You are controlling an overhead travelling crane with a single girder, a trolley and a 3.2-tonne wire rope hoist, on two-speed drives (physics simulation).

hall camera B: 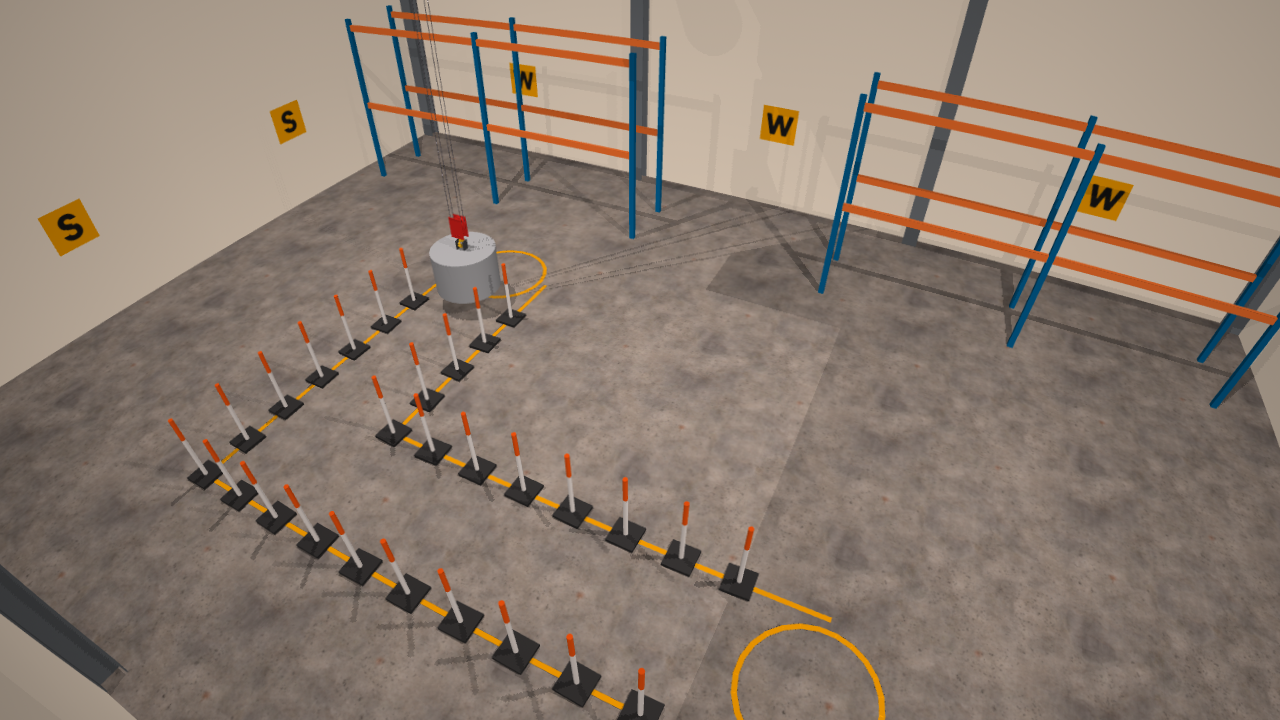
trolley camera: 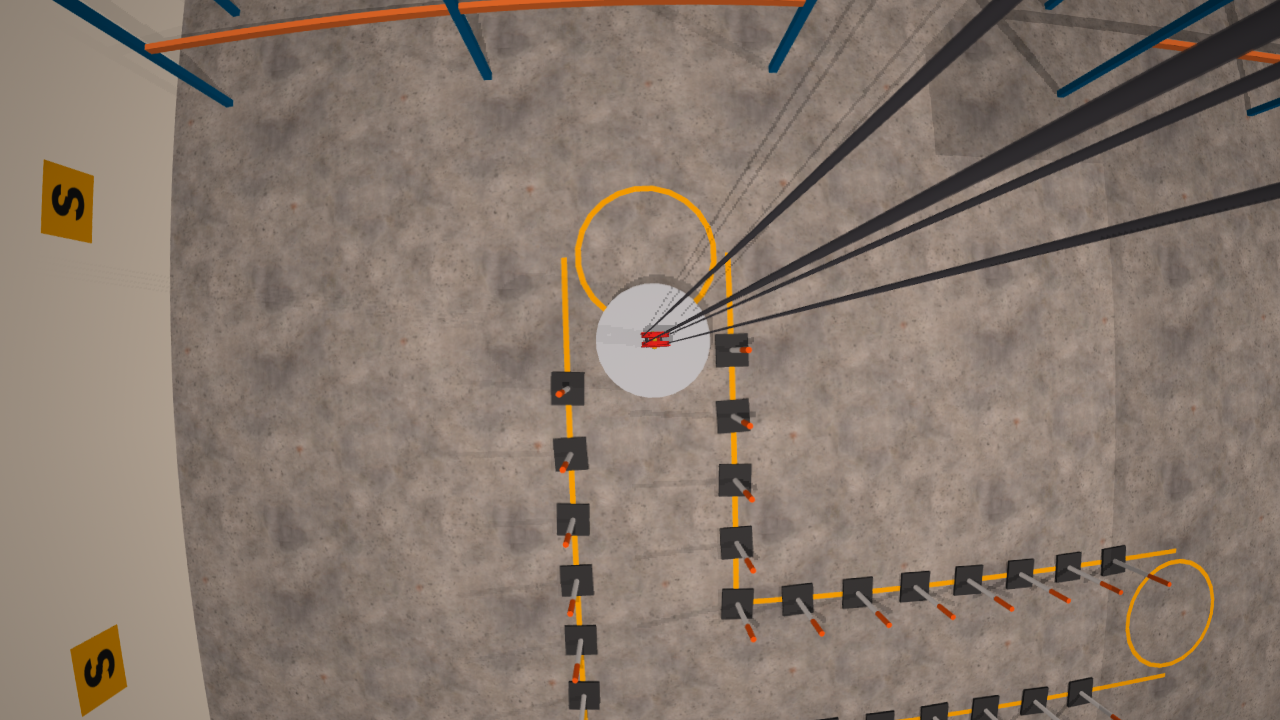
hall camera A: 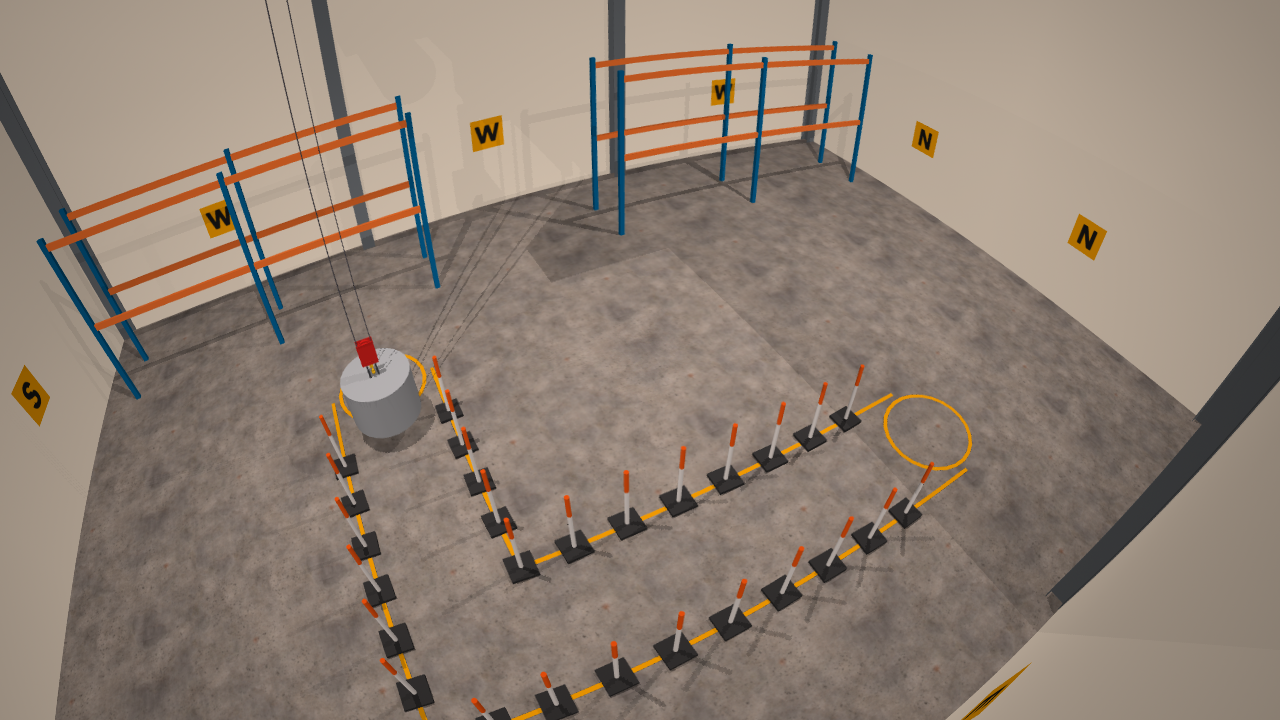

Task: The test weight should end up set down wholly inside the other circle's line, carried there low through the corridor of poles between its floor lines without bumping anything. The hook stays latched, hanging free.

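The grey cylindrical test weight [hall camera A: 384,407] [hall camera B: 465,275] [trolley camera: 626,371] hangs upright a little above the floor, its shadow beneath it. My hook [hall camera A: 373,369] [hall camera B: 460,243] [trolley camera: 656,339], under the red block, is shut on its top fitting; the latch is too small to make out. In the trolley camera the weight overlaps the near edge of the first circle [hall camera A: 424,374] [hall camera B: 545,268] [trolley camera: 646,188] and sits between the corridor's floor lines [trolley camera: 565,313], beside the first right-hand pole base [trolley camera: 732,350], with a narrow gap. The other circle [hall camera A: 921,394] [hall camera B: 799,625] [trolley camera: 1212,600] lies beyond the corridor's far end.
Orange-tipped poles on black bases line both sides of the corridor, which bends at an inner corner pole base [hall camera A: 520,566] [hall camera B: 393,433] [trolley camera: 737,603]. Blue and orange racks [hall camera A: 265,261] [hall camera B: 488,129] stand along the W wall behind the first circle.
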